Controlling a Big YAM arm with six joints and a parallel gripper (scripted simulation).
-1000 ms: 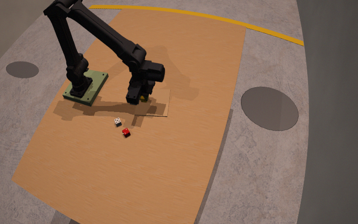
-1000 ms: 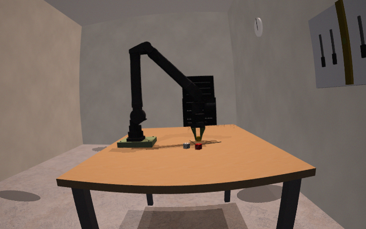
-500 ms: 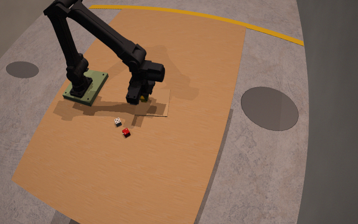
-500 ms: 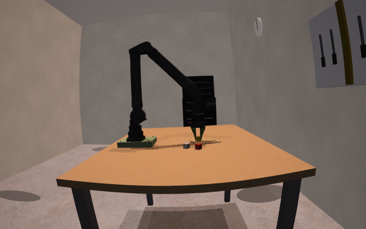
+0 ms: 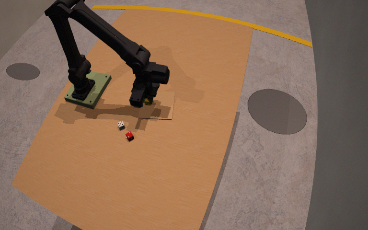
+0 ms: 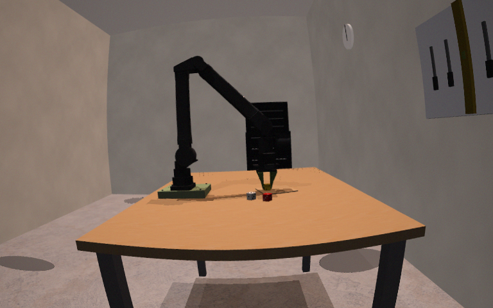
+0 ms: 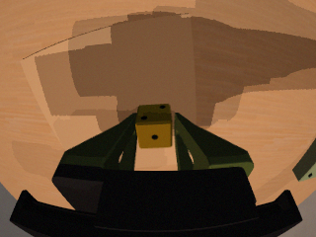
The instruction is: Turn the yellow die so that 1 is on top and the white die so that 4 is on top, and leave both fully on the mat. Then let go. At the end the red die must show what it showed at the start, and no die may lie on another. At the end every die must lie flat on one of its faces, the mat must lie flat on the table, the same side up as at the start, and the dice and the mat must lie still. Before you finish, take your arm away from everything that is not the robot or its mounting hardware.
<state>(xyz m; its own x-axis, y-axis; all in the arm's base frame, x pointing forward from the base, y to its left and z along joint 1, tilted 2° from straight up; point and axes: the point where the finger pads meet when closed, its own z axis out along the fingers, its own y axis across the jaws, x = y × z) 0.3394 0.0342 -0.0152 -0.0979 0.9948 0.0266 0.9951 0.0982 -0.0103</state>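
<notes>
My hand is right at the yellow die. Also, from my hand: tan mat (40 mm ahead, 20 mm below); then red die (180 mm to the right, 10 mm behind); then white die (140 mm to the right, 60 mm behind).
</notes>
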